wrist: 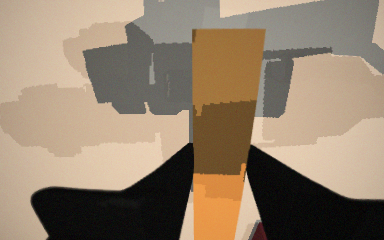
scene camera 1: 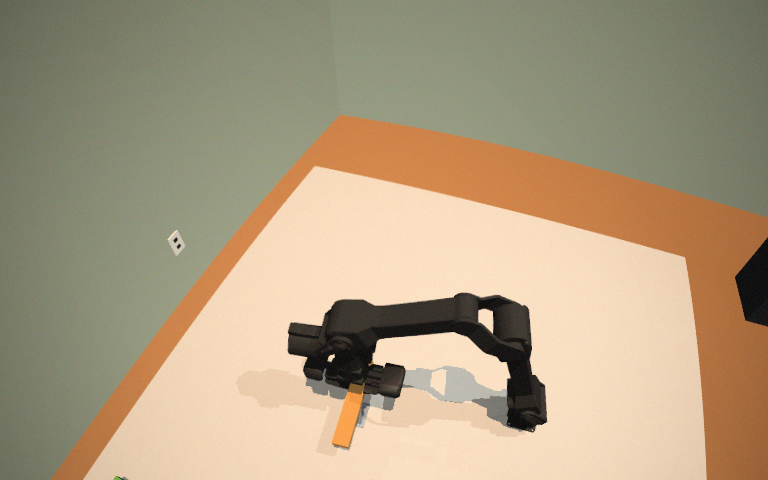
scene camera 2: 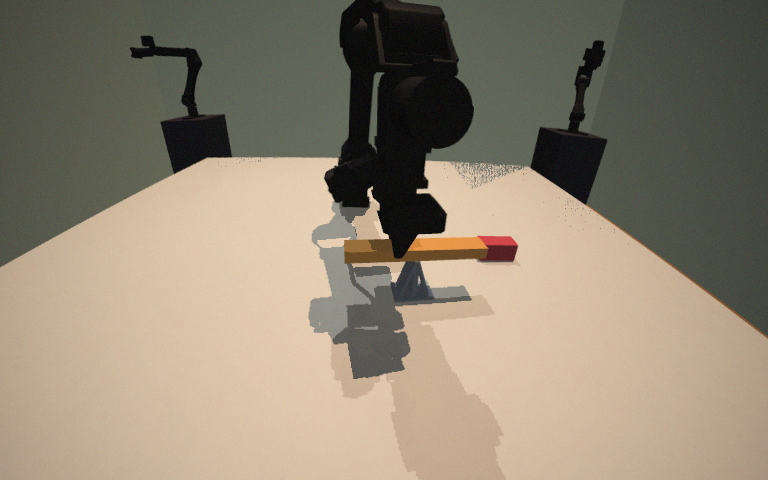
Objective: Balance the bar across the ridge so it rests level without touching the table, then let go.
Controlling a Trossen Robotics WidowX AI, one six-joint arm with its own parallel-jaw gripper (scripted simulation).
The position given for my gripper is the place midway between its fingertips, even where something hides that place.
Scene:
my gripper: wrist 219,150; scene camera 1 357,389; scene camera 2 396,250

